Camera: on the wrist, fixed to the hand. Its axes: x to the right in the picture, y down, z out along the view.
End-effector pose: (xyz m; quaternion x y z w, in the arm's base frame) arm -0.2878 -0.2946 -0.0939 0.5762 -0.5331 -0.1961 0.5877
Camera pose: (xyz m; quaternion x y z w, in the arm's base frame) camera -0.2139 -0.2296 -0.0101 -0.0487 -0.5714 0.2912 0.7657
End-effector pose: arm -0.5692 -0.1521 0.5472 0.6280 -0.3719 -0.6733 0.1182
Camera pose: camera -0.4840 -0.2386 0.5916 0.3001 -0.5102 -0.3012 0.7476
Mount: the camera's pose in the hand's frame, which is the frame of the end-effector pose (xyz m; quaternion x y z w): 0.0049 0.0627 -0.1129 -0.2025 0.2306 0.6765 0.6694
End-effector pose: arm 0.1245 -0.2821 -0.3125 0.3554 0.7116 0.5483 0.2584
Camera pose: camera 0.0499 -0.3364 -0.2220 -0.5405 -0.1845 -0.7679 0.2901
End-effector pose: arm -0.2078 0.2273 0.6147 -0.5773 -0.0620 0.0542 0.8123
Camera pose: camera -0.1856 0.1435 0.5189 -0.6054 0.5254 0.4402 0.4045
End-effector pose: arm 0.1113 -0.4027 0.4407 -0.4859 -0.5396 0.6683 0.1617
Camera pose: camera 0.2213 -0.3583 0.3895 0.8772 0.1305 -0.3354 0.3178
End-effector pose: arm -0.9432 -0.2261 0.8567 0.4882 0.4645 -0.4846 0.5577
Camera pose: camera -0.8855 -0.1109 0.8474 0.6399 0.2074 0.2595 0.6929
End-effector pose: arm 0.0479 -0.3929 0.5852 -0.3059 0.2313 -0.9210 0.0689
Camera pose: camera -0.0242 -0.4063 0.4788 0.1501 0.5642 -0.5936 0.5539
